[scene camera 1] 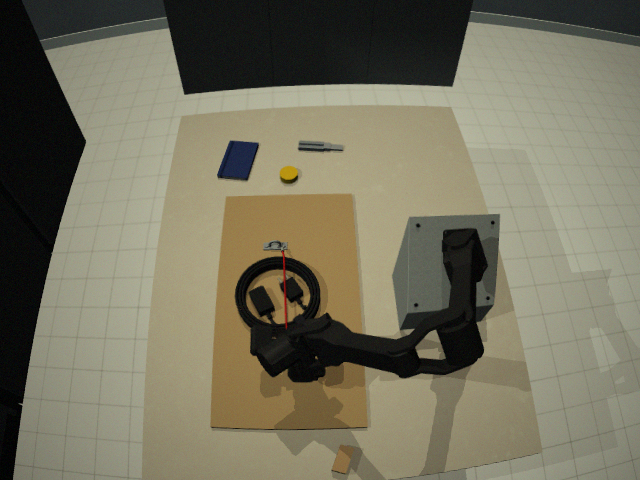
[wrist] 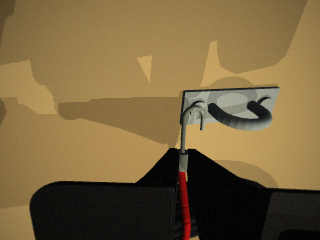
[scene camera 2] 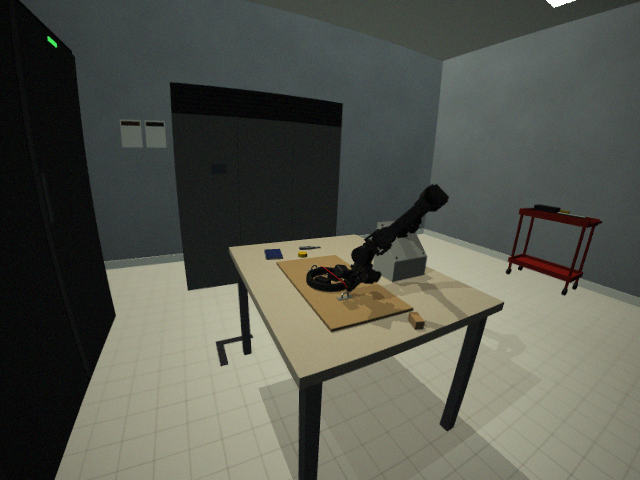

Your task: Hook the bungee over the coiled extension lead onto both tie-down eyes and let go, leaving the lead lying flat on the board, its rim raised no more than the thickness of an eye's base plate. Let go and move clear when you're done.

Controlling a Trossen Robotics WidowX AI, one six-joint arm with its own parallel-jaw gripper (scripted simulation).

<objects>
My gripper shows in scene camera 1, in the wrist view (181,156) and in scene camera 2. The same spot on a board: (scene camera 1: 319,229) is (scene camera 2: 330,263). One and the same spot on my gripper: (scene camera 2: 365,273) is (scene camera 1: 290,369).
</objects>
